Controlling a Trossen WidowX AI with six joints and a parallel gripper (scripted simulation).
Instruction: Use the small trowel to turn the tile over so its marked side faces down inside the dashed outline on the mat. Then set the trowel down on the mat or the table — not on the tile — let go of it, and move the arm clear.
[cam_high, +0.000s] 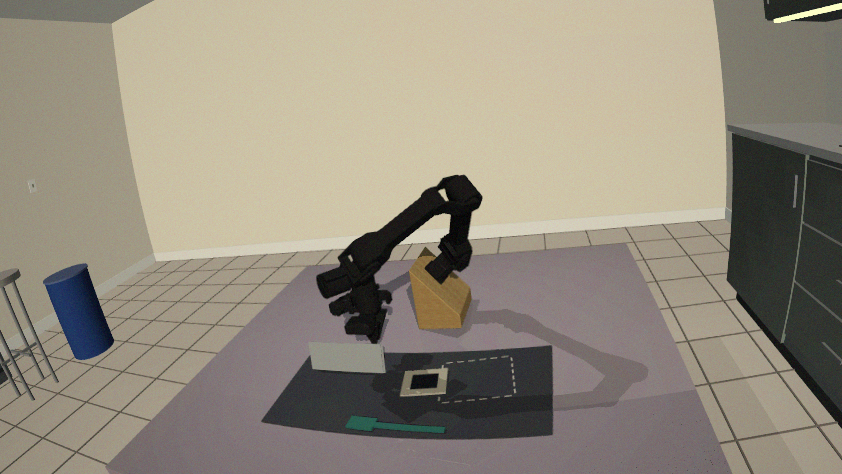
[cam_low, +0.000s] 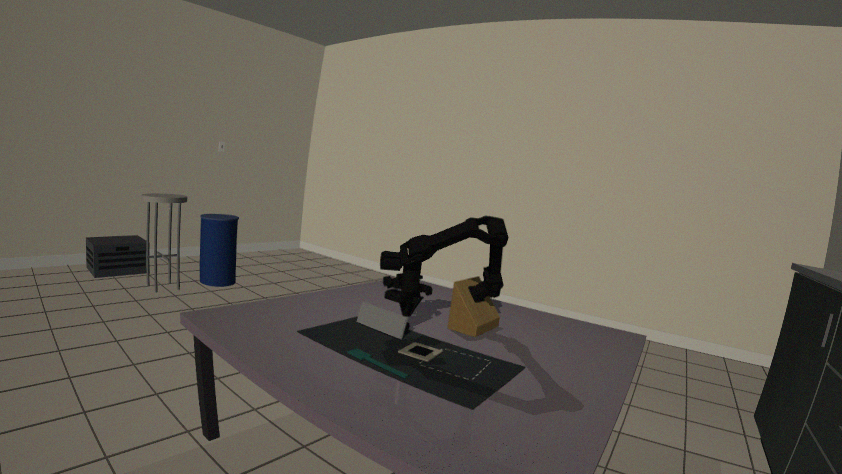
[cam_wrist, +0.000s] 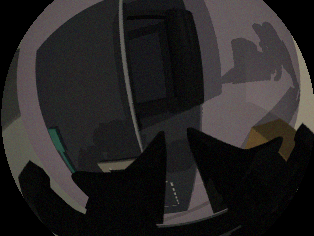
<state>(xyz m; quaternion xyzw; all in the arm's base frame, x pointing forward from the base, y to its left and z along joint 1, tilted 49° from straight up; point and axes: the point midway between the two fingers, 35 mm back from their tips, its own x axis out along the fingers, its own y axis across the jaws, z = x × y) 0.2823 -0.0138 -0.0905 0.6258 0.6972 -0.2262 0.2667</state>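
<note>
My gripper tip is 10 mm short of the trowel, 50 mm to the left of it and 40 mm above it. From my gripper tip the other things lie so: green flat marking 250 mm ahead, 110 mm to the left, 60 mm below; then dark mat 110 mm ahead, 120 mm to the left, 80 mm below; then tile 80 mm ahead, 140 mm to the left, 60 mm below.
</note>
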